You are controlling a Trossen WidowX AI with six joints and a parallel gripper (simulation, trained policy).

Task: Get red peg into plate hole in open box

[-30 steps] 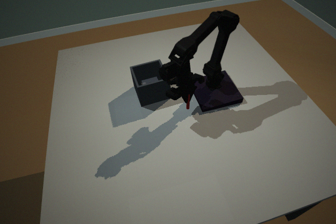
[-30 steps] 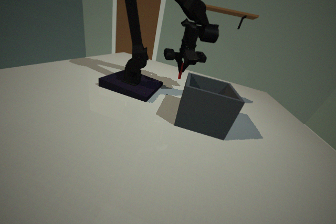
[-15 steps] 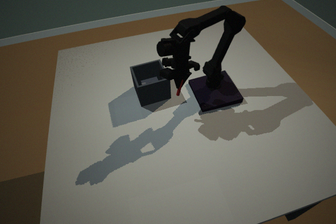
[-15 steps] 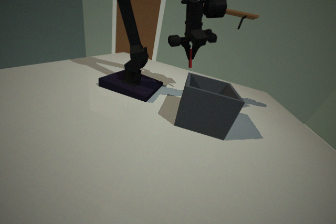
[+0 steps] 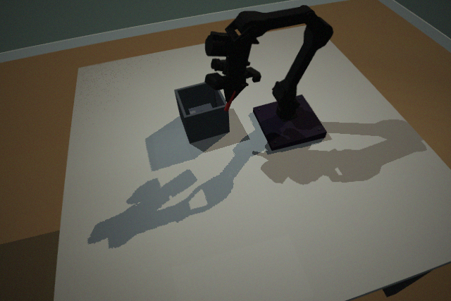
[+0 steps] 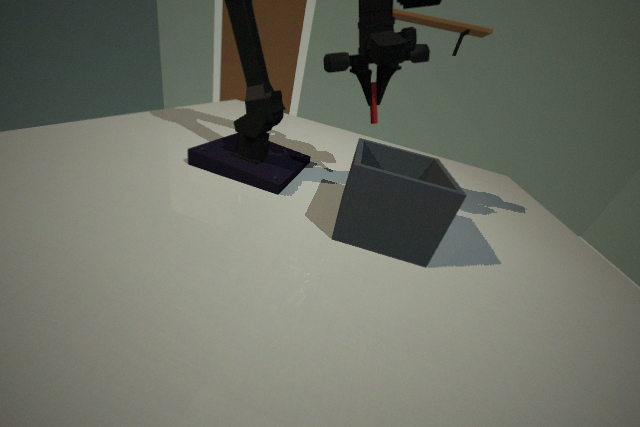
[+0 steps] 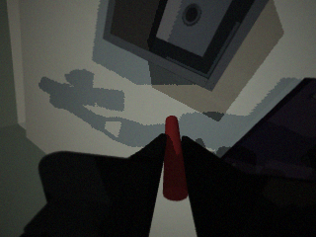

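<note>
Right now my gripper tip is 7 cm short of the plate, 12 cm to the left of it and 15 cm above it. Round my gripper tip: red peg (right at my gripper tip).
</note>
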